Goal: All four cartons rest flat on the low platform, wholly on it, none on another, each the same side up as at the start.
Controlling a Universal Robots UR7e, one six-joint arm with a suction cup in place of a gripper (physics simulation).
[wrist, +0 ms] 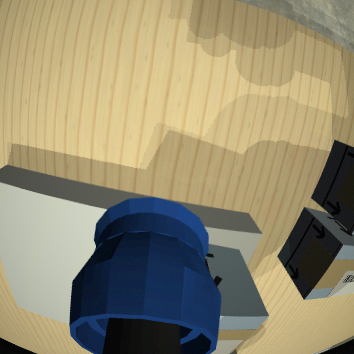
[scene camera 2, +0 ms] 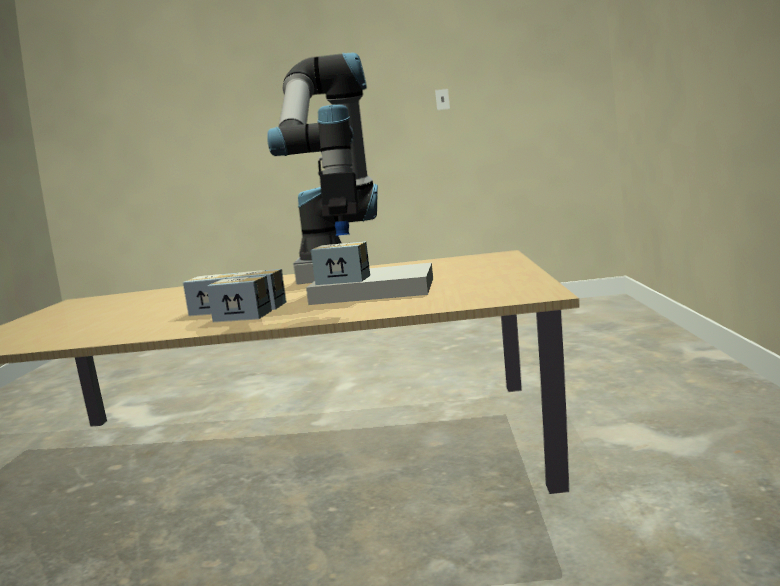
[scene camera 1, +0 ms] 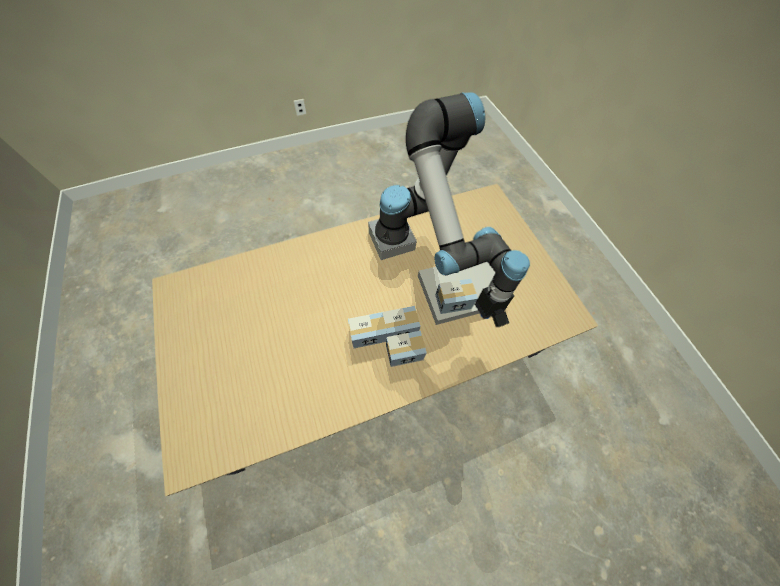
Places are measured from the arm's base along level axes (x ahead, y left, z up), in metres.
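Pixels of known places: hand, its tool point: (wrist: 150,247) (scene camera 2: 342,234); arm's base, origin of its link: (scene camera 1: 392,231).
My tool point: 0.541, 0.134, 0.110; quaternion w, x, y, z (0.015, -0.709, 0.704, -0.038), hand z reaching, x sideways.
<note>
Ahead of a thing's pixels: the offset from my tool point to its middle, as dx, dy, dz. "*": to the spot under its first point. Level surfaces: height alone.
One grey-blue carton {-0.135, -0.028, -0.087} (scene camera 1: 456,293) (scene camera 2: 340,263) (wrist: 235,281) with up arrows stands flat on the low grey platform {-0.186, +0.048, -0.159} (scene camera 1: 430,288) (scene camera 2: 388,285) (wrist: 42,239), at its near left end. Three more cartons lie on the wooden table to the left of the platform: one in front {* -0.008, -0.296, -0.087} (scene camera 1: 406,349) (scene camera 2: 237,298) and two side by side behind it {-0.146, -0.398, -0.135} (scene camera 1: 366,329) {-0.125, -0.268, -0.135} (scene camera 1: 399,320). Two of them show in the wrist view (wrist: 312,260) (wrist: 337,182). My blue suction cup (scene camera 1: 499,319) (scene camera 2: 341,228) (wrist: 147,246) hangs a little above the platform beside the carton. It touches nothing and carries nothing.
The wooden table {dz -0.183} (scene camera 1: 242,349) (scene camera 2: 475,279) (wrist: 105,88) holds everything. The arm's base (scene camera 1: 392,238) stands behind the platform. The table's near edge runs close in front of the platform and the cartons.
</note>
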